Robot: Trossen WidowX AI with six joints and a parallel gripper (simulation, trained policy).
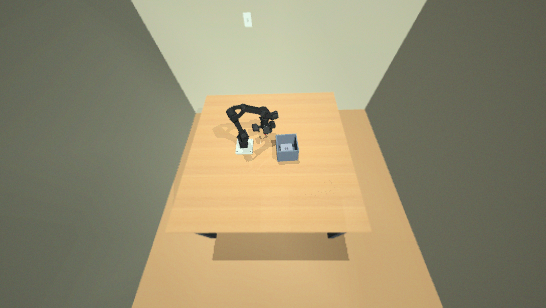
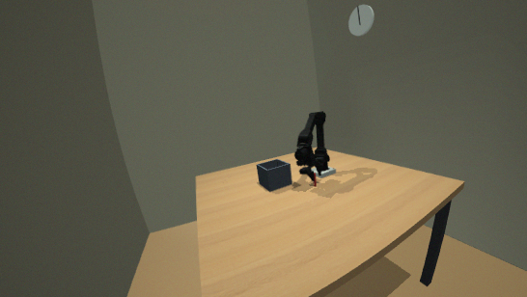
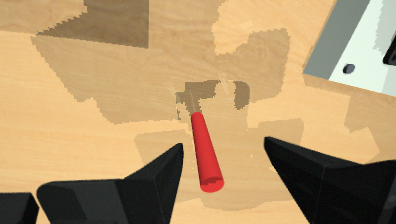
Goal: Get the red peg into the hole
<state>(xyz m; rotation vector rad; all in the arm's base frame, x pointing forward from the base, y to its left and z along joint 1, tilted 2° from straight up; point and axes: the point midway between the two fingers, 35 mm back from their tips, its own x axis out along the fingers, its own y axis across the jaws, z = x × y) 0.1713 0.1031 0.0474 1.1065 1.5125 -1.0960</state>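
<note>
The red peg lies 2 cm ahead of my gripper tip. Also, from my gripper tip: pale plate: 17 cm ahead, 21 cm to the right.
</note>
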